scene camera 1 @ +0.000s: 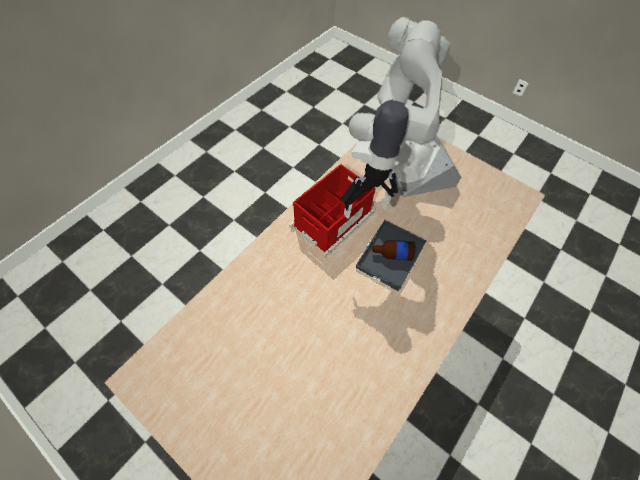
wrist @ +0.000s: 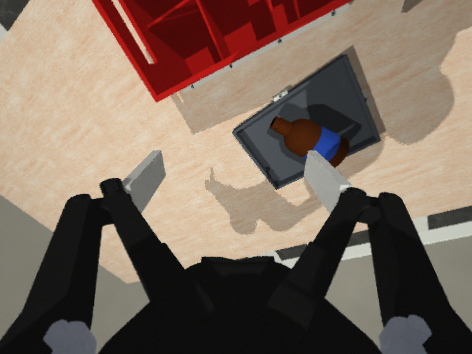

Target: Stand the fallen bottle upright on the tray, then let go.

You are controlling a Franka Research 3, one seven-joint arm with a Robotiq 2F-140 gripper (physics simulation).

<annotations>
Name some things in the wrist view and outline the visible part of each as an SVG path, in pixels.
The gripper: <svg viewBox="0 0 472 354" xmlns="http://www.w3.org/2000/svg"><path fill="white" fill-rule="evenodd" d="M0 340L0 354L95 354L97 343L90 330L93 318L102 227L114 224L150 302L102 347L98 354L472 354L472 332L451 307L401 197L388 192L381 192L378 198L367 196L367 193L362 189L352 187L352 184L316 150L308 150L304 177L330 215L314 241L308 243L292 269L275 262L274 256L255 256L242 260L224 257L202 257L201 263L184 269L167 244L161 243L142 216L142 212L166 176L162 151L153 150L123 181L120 178L102 181L99 186L103 197L91 199L89 194L79 194L67 200L24 308ZM357 222L367 224L380 313L384 327L379 334L381 350L363 331L325 299Z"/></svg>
A brown bottle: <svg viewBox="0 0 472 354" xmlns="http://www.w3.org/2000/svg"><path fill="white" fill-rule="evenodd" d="M273 119L270 128L284 136L284 143L288 150L304 159L307 159L308 150L316 150L336 168L342 163L349 151L349 141L312 120L298 119L291 123L277 116Z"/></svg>
</annotations>
